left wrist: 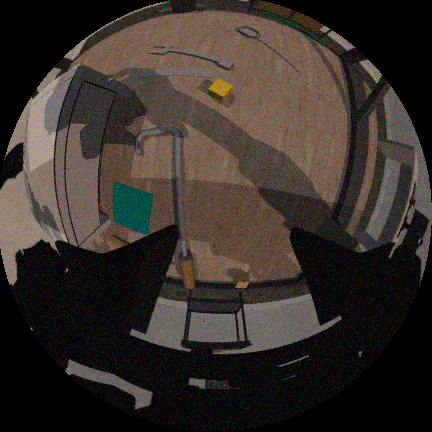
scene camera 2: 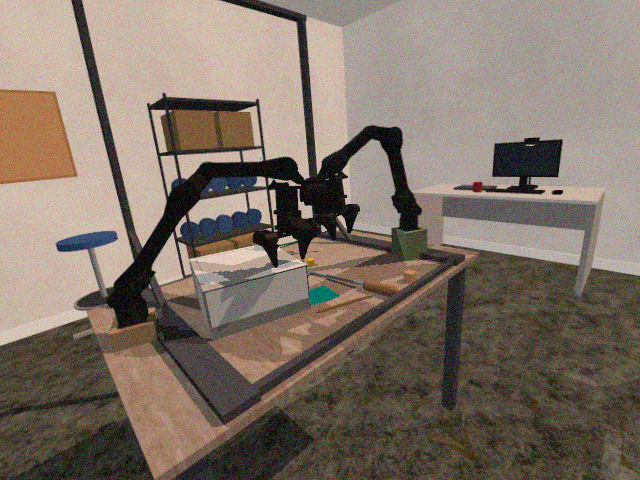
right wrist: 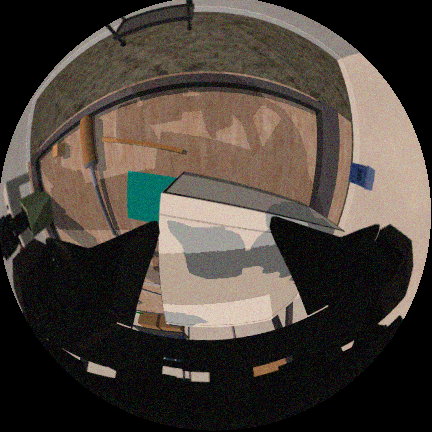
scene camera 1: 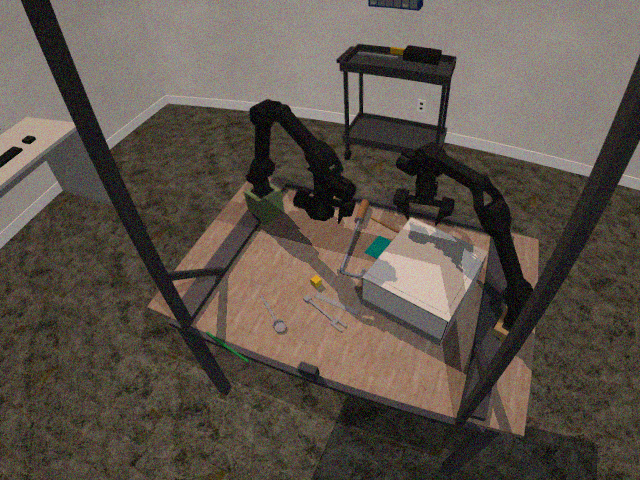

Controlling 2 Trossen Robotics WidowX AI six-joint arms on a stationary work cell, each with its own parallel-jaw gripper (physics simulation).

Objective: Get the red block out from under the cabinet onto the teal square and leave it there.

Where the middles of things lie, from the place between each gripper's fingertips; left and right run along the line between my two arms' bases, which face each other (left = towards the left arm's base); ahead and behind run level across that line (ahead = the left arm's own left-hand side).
I see my left gripper 11 cm short of the hooked rod [right wrist: 85, 125], 8 cm to the left of it and 12 cm above it. Round my left hand: teal square [right wrist: 143, 189]: 11 cm ahead, 17 cm to the right, 14 cm below.
I see my right gripper 150 mm above the teal square, 110 mm to the right of it and 50 mm past it. Also, from my right hand: hooked rod (200 mm to the left, 130 mm below, 50 mm behind).
